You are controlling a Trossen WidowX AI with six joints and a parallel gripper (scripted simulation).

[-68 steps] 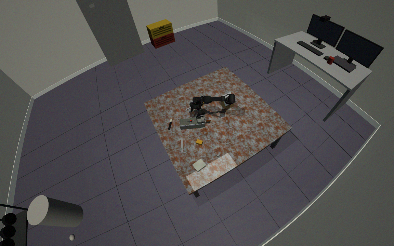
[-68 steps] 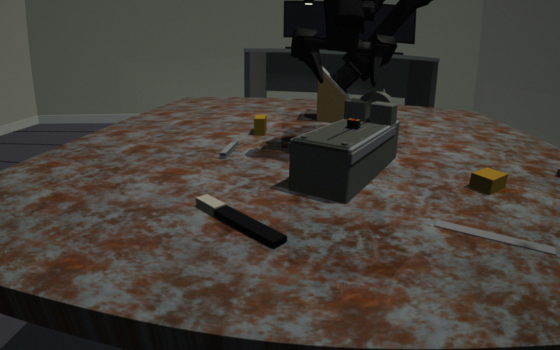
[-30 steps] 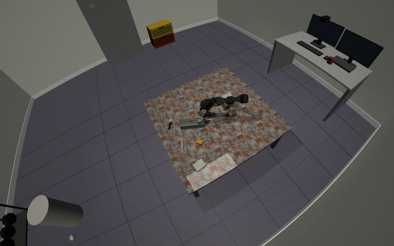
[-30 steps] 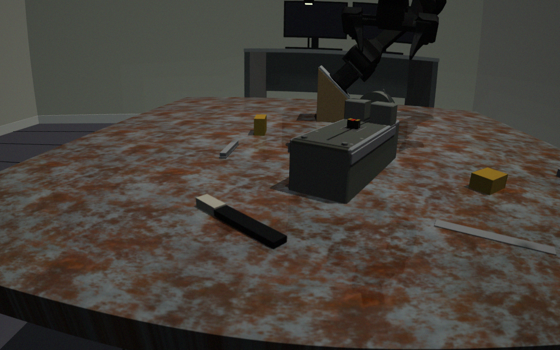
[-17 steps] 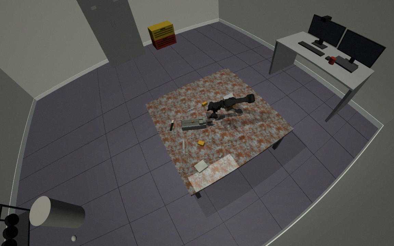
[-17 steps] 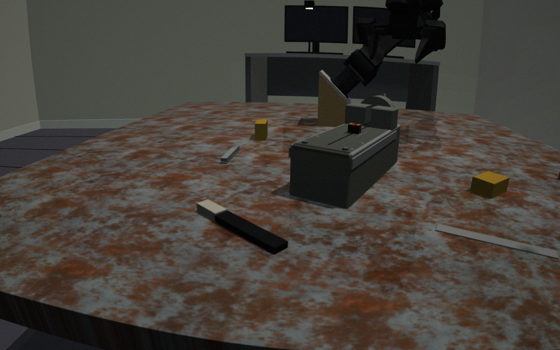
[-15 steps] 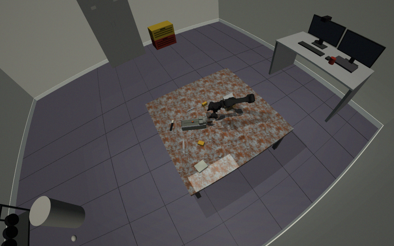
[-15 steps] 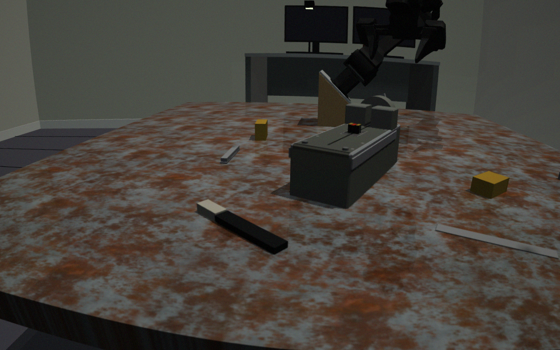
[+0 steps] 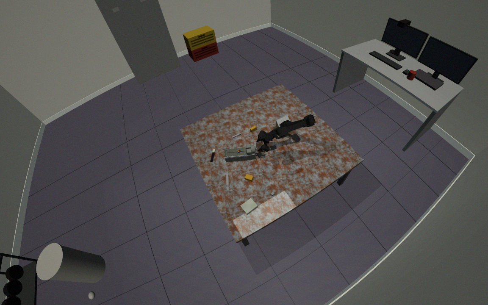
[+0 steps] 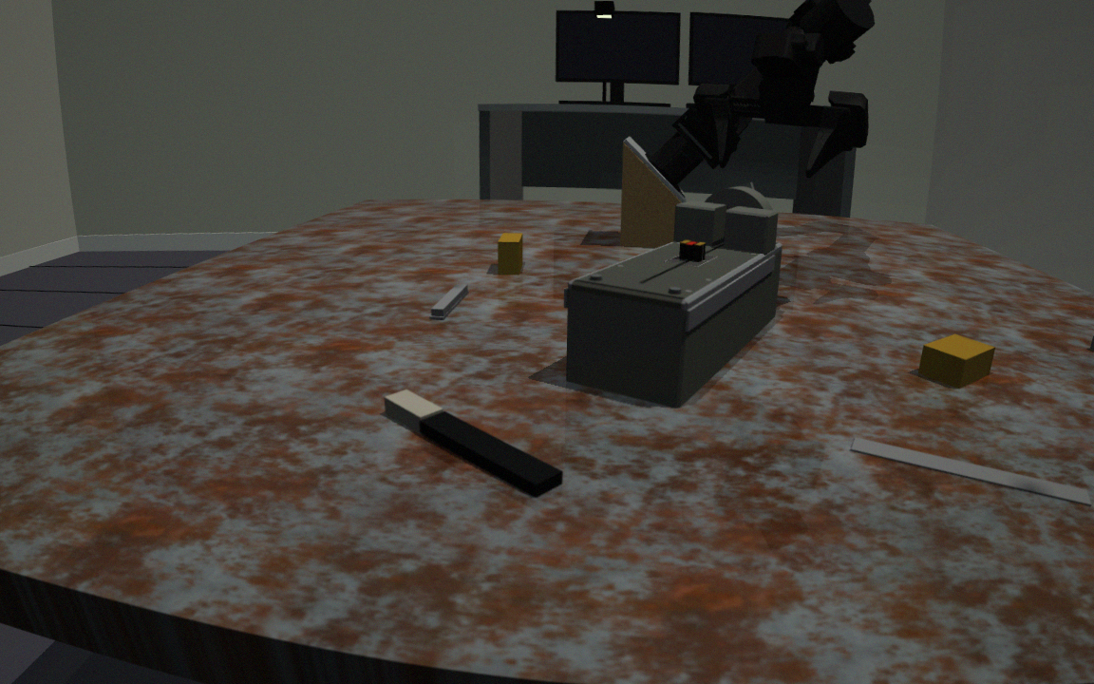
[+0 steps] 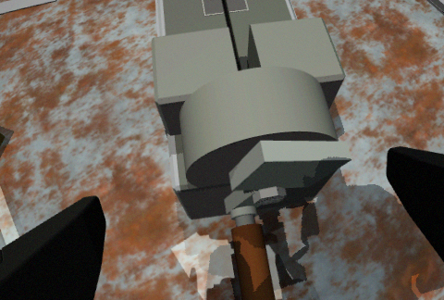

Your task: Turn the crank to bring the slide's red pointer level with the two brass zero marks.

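The brown crank handle is 80 mm below my gripper tip, 20 mm behind it and 10 mm to the left of it. From my gripper tip the other things lie so: red pointer: 130 mm ahead, 100 mm to the right, 60 mm below; then small grey bar: 310 mm to the right, 140 mm below, 20 mm ahead; then grey strip: 350 mm ahead, 140 mm below, 50 mm to the left.
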